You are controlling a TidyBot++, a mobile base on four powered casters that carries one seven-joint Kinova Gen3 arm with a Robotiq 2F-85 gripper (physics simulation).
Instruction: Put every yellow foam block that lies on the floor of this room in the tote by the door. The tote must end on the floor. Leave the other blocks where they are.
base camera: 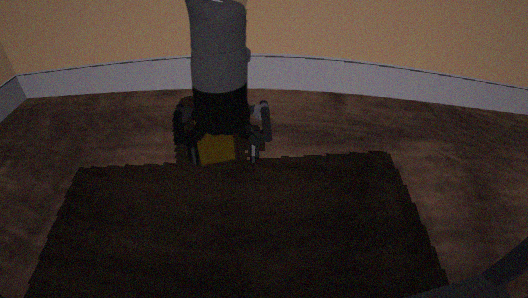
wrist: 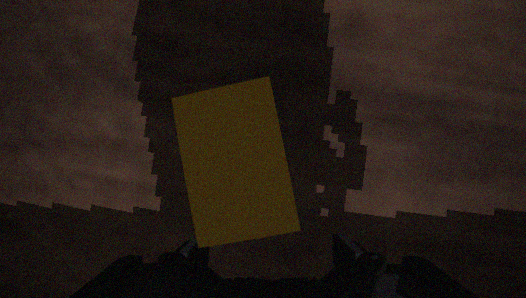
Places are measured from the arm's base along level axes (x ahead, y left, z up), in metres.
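Where they show: gripper, fingertip midpoint: (base camera: 224,160) (wrist: 270,248).
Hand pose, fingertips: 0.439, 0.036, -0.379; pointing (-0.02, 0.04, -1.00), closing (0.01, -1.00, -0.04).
Note:
After its pixels a point has its place, as x, y, z.
A yellow foam block (base camera: 217,149) @(0.455, 0.046, -0.368) (wrist: 236,162) @(0.499, 0.055, -0.352) lies on the wooden floor in the arm's shadow. In the wrist view it is slightly turned, its near end close to the left fingertip and its far end pointing away. My gripper (base camera: 224,156) @(0.439, 0.036, -0.379) (wrist: 270,248) @(0.439, 0.036, -0.379) is open and points down at the block, with nothing held between its fingers. In the base camera view the block shows between the two fingers, slightly nearer the left one. How high the fingertips are above the floor I cannot tell. The tote and the door do not show in either view.
A tan wall (base camera: 375,35) @(0.672, -0.304, -0.239) with a pale baseboard (base camera: 350,77) @(0.666, -0.253, -0.351) runs behind the arm, with a corner at the far left. A broad dark shadow lies across the wooden floor (base camera: 465,165) @(0.395, -0.448, -0.397). A dark bar (base camera: 510,260) shows at the lower right of the base camera view.

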